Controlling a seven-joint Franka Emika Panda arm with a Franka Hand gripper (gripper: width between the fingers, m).
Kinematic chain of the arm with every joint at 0, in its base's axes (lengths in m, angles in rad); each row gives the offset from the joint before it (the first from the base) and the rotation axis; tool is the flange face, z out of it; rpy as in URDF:
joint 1: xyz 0 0 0.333 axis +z
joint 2: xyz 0 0 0 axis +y
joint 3: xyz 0 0 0.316 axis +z
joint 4: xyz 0.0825 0 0 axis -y
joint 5: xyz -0.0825 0 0.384 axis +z
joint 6: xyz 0 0 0 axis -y
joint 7: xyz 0.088 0 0 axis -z
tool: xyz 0 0 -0.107 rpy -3.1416 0 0
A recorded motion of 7 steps. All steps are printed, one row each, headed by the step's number.
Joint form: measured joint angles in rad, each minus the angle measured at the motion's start. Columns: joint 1, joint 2, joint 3, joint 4, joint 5, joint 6, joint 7.
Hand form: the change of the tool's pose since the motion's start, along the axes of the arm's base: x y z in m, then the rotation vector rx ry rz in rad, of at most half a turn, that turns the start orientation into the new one. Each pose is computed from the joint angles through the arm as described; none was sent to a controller.
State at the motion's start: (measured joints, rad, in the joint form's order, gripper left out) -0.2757 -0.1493 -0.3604 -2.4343 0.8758 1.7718 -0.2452
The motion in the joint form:
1: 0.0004 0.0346 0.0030 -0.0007 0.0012 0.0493 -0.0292
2: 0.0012 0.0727 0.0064 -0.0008 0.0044 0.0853 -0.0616
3: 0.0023 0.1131 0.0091 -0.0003 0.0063 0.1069 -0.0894
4: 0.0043 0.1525 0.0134 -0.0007 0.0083 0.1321 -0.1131
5: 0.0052 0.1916 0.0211 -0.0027 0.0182 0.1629 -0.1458
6: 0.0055 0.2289 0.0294 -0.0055 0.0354 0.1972 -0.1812
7: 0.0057 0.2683 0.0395 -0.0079 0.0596 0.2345 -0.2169
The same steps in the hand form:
1: 0.0030 -0.0052 -0.0152 -0.0356 0.0015 -0.0100
2: 0.0053 -0.0083 -0.0316 -0.0607 0.0057 -0.0091
3: 0.0064 -0.0097 -0.0487 -0.0738 0.0185 -0.0009
4: 0.0072 -0.0101 -0.0659 -0.0886 0.0337 0.0063
5: 0.0079 -0.0099 -0.0832 -0.1054 0.0399 0.0133
6: 0.0083 -0.0097 -0.0999 -0.1225 0.0408 0.0153
7: 0.0086 -0.0090 -0.1173 -0.1393 0.0417 0.0130

